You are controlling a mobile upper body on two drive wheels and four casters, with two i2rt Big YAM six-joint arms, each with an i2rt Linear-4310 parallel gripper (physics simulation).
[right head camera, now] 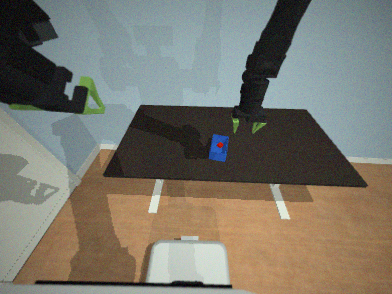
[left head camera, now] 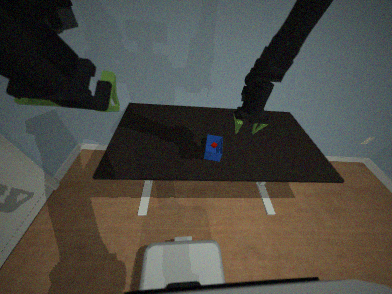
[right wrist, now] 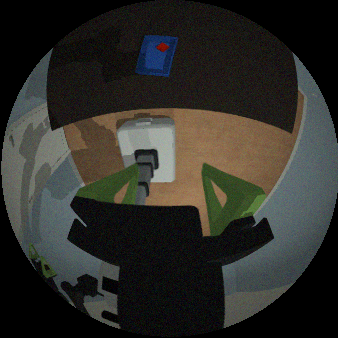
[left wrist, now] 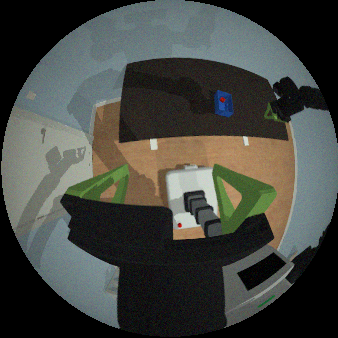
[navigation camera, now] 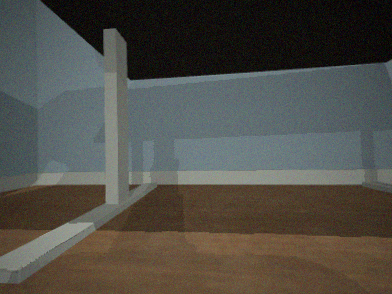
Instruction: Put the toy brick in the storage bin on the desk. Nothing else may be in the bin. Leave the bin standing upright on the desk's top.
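Where they show: left gripper, fingertip midpoint: (right head camera: 83,109) (left head camera: 94,106) (left wrist: 170,168); right gripper, fingertip midpoint: (right head camera: 243,132) (left head camera: 244,133) (right wrist: 169,167) (left wrist: 268,117); left arm's base, link origin: (right wrist: 85,286).
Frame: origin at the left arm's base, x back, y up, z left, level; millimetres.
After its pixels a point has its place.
Note:
A small red toy brick (left head camera: 214,145) @(x -786, y -665, z -425 mm) (right head camera: 220,145) @(x -788, y -666, z -427 mm) (left wrist: 222,100) @(x -787, y -671, z -425 mm) (right wrist: 162,47) @(x -793, y -664, z -430 mm) lies inside the blue storage bin (left head camera: 213,157) @(x -675, y -658, z -401 mm) (right head camera: 218,156) @(x -675, y -647, z -402 mm) (left wrist: 224,112) @(x -676, y -641, z -397 mm) (right wrist: 152,64) @(x -723, y -688, z -391 mm). The bin stands upright on the dark desk top (left head camera: 270,160) @(x -679, y -690, z -802 mm) (right head camera: 285,160) @(x -687, y -690, z -838 mm) (left wrist: 160,115) @(x -688, y -690, z 8 mm) (right wrist: 235,75) @(x -711, y -690, z -714 mm). No other object shows in the bin. My right gripper (left head camera: 247,131) @(x -536, y -322, z -451 mm) (right head camera: 245,130) @(x -536, y -322, z -451 mm) (right wrist: 169,167) @(x -536, y -322, z -451 mm) is open and empty, above the desk and apart from the bin, to its upper right in the head views. My left gripper (left wrist: 170,168) @(x -373, y -116, z -14 mm) is open and empty, well to the left of the desk in the head views.
A white and grey base part (left head camera: 182,260) @(x -210, y -1150, z -218 mm) (right head camera: 188,257) @(x -221, y -1150, z -224 mm) (right wrist: 167,135) @(x -225, y -1150, z -425 mm) is in front of the desk. White desk legs (left head camera: 145,200) (navigation camera: 116,120) @(x -892, y -1068, z 117 mm) stand under the top. A pale door (left wrist: 45,170) @(x -450, y -562, z 1038 mm) is at the left, and blue-grey walls surround the desk.

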